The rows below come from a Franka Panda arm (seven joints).
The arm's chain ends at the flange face. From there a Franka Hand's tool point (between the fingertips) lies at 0.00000 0.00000 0.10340 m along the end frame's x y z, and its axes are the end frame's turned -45 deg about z.
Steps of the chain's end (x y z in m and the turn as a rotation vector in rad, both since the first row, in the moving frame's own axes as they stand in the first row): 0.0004, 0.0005, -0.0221, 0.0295, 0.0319, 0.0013; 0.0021, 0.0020, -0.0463, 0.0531, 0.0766, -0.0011; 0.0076, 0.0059, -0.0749, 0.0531, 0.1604, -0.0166; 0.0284, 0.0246, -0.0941, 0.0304, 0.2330, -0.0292; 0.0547, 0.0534, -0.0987, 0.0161, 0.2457, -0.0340; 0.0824, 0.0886, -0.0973, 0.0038, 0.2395, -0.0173; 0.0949, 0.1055, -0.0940, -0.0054, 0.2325, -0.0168; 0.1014, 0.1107, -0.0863, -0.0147, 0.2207, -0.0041; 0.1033, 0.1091, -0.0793, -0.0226, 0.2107, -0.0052; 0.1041, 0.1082, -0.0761, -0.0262, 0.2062, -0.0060
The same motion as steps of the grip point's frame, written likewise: 0.0044, 0.0008, -0.0222, -0.0017, 0.0434, 0.0013; 0.0095, 0.0046, -0.0467, -0.0166, 0.0917, -0.0011; 0.0168, 0.0172, -0.0764, -0.0759, 0.1510, -0.0166; 0.0220, 0.0519, -0.0969, -0.1433, 0.1863, -0.0292; 0.0201, 0.0927, -0.1018, -0.1624, 0.1851, -0.0340; 0.0134, 0.1378, -0.1003, -0.1667, 0.1720, -0.0173; 0.0091, 0.1588, -0.0968, -0.1682, 0.1606, -0.0168; 0.0084, 0.1670, -0.0888, -0.1665, 0.1457, -0.0041; 0.0096, 0.1671, -0.0816, -0.1650, 0.1330, -0.0052; 0.0102, 0.1669, -0.0783, -0.1643, 0.1273, -0.0060
